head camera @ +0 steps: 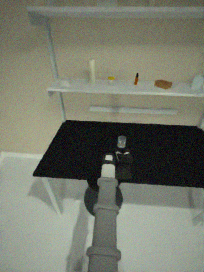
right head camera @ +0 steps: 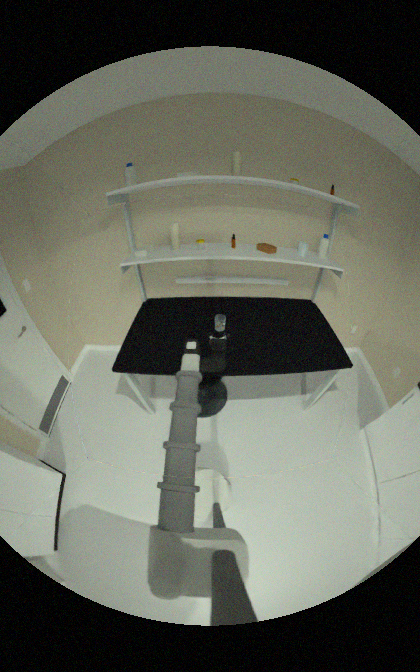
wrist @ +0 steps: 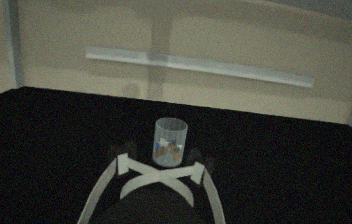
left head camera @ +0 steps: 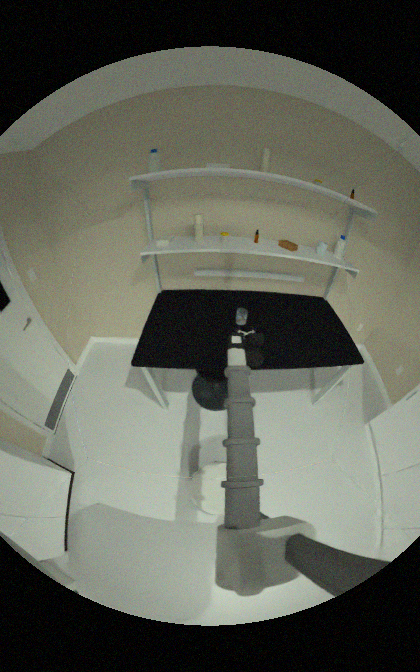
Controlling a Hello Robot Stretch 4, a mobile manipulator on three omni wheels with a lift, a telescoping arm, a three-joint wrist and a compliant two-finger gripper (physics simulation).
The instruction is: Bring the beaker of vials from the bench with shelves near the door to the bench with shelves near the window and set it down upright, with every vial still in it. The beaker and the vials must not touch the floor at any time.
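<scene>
The clear beaker [head camera: 121,142] [left head camera: 241,316] [right head camera: 220,323] [wrist: 170,141] stands upright on the black bench top [head camera: 165,150] [left head camera: 310,330] [right head camera: 290,335] [wrist: 280,165]. Several small vials [wrist: 169,150] with white, blue and orange-brown parts show low inside it in the wrist view. My gripper [head camera: 122,153] [left head camera: 246,332] [right head camera: 218,337] [wrist: 161,156] is open. Its dark fingertips are spread to the left and right of the beaker's lower part in the wrist view, with a gap on each side. How far the beaker lies between the fingertips is hard to tell.
A lower shelf [head camera: 125,90] [left head camera: 240,250] [right head camera: 230,256] with bottles and jars is above the bench's back edge; an upper shelf [left head camera: 250,175] [right head camera: 235,181] is higher. A dark round object [left head camera: 210,391] [right head camera: 212,396] is below the bench's front edge. A door [left head camera: 25,355] is at the left.
</scene>
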